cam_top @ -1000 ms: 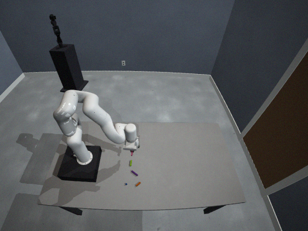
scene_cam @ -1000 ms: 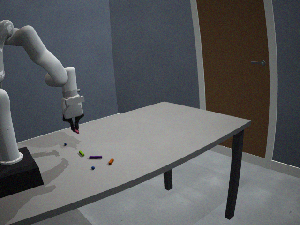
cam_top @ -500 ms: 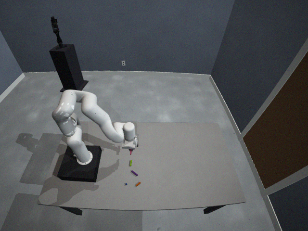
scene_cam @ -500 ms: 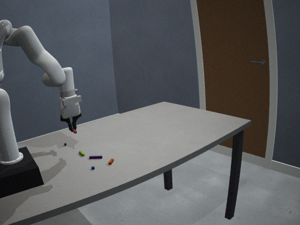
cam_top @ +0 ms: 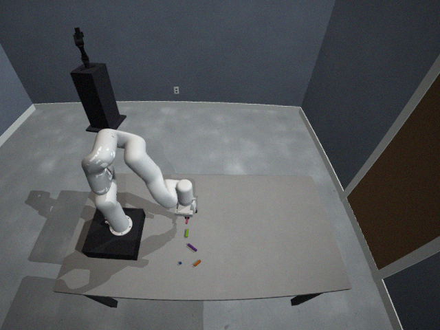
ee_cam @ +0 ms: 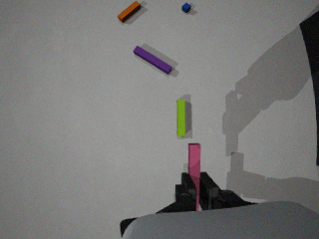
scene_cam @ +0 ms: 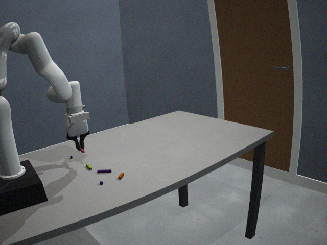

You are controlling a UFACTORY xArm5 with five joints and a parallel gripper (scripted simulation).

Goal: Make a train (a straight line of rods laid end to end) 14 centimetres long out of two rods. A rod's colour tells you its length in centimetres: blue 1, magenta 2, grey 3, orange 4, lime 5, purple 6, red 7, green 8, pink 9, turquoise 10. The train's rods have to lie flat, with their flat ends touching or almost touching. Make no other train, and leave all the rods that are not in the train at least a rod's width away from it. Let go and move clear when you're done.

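Right now the lime rod is 80 mm below my hand, 70 mm to the right of it and 10 mm ahead of it. The rest, counted from my hand: orange rod (230 mm to the right, 110 mm ahead, 80 mm below); then purple rod (150 mm to the right, 80 mm below, 60 mm ahead); then pink rod (20 mm below).
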